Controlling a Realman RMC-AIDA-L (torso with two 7-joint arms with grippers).
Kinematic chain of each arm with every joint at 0, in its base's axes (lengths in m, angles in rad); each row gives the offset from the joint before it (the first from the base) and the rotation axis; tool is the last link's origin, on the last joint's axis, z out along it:
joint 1: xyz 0 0 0.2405 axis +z
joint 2: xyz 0 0 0 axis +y
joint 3: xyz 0 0 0.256 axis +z
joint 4: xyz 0 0 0 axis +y
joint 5: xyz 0 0 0.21 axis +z
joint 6: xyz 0 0 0 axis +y
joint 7: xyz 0 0 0.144 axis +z
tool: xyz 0 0 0
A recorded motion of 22 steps. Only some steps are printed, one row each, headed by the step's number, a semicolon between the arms.
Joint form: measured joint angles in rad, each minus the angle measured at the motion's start. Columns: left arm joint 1, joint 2, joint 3, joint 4, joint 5, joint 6, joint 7; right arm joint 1, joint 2, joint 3, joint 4, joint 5, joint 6, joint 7.
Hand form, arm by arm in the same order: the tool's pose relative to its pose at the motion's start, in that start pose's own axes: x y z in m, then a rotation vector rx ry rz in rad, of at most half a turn. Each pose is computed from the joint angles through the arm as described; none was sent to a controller.
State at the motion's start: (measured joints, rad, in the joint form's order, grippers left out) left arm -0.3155 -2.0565 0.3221 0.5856 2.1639 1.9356 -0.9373; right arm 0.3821 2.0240 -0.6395 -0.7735 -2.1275 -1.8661 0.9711
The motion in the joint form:
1: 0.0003 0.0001 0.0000 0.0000 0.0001 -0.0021 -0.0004; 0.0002 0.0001 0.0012 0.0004 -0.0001 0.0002 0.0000
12: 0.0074 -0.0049 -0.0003 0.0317 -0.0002 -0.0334 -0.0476; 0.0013 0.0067 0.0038 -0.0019 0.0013 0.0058 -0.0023
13: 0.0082 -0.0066 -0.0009 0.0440 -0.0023 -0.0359 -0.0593; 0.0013 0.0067 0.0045 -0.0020 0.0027 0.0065 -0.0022
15: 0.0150 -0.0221 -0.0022 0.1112 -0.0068 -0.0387 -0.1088; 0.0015 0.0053 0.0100 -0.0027 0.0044 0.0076 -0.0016
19: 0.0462 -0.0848 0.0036 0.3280 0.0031 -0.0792 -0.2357; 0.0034 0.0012 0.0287 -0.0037 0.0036 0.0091 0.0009
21: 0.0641 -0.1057 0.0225 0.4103 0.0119 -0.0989 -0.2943; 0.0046 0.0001 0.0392 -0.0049 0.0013 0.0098 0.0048
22: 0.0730 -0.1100 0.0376 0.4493 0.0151 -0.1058 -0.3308; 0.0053 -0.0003 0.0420 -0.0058 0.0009 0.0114 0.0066
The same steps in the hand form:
1: -0.0002 -0.0002 -0.0001 0.0019 -0.0015 -0.0006; 0.0000 -0.0001 0.0000 0.0010 -0.0005 0.0004
12: -0.0021 -0.0048 -0.0037 0.0399 -0.0343 -0.0310; -0.0004 -0.0006 0.0022 0.0068 -0.0041 -0.0027
13: -0.0013 -0.0060 -0.0048 0.0473 -0.0393 -0.0339; -0.0005 -0.0008 0.0021 0.0088 -0.0050 -0.0030
15: 0.0023 -0.0091 -0.0085 0.0728 -0.0620 -0.0429; -0.0007 -0.0018 0.0008 0.0164 -0.0059 -0.0032
19: 0.0088 -0.0145 -0.0179 0.1715 -0.1600 -0.0601; -0.0009 -0.0042 -0.0029 0.0357 -0.0067 -0.0016
21: 0.0108 -0.0150 -0.0218 0.2059 -0.2079 -0.0780; -0.0010 -0.0054 -0.0045 0.0451 -0.0065 0.0022
22: 0.0128 -0.0157 -0.0247 0.2192 -0.2332 -0.0903; -0.0011 -0.0061 -0.0050 0.0490 -0.0056 0.0031

